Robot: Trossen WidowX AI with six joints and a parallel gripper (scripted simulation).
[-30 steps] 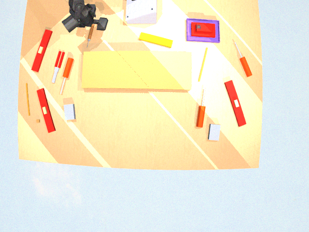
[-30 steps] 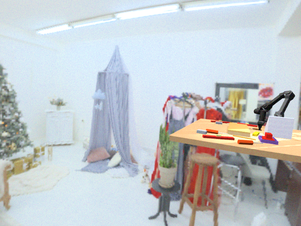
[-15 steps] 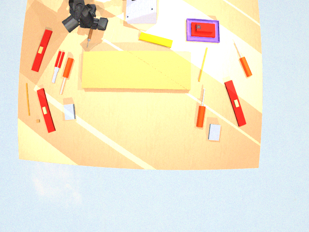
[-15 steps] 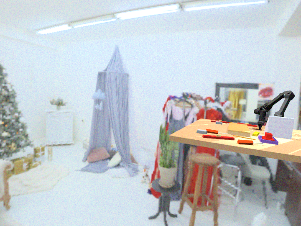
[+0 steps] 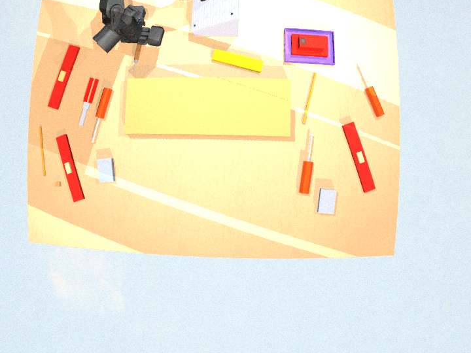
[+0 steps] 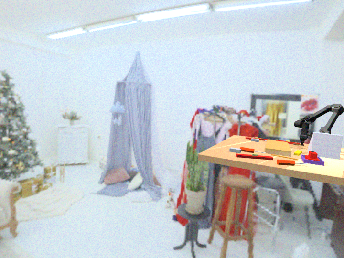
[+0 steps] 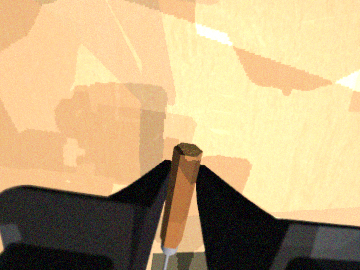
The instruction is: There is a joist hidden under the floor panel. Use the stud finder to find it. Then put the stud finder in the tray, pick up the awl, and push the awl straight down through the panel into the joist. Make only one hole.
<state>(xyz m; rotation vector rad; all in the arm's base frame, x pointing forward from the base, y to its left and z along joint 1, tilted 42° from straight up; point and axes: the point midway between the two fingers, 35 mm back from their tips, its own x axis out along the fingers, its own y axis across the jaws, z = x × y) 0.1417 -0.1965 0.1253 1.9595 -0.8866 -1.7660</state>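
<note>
Now: the awl 60 mm ahead of my gripper tip and 10 mm to the right of it. Round my gripper tip: red stud finder 540 mm to the left, 20 mm ahead, 20 mm above; then yellow block 320 mm to the left, 80 mm ahead, 20 mm below; then red two-handled tool 190 mm to the right, 190 mm ahead, 30 mm below.
</note>
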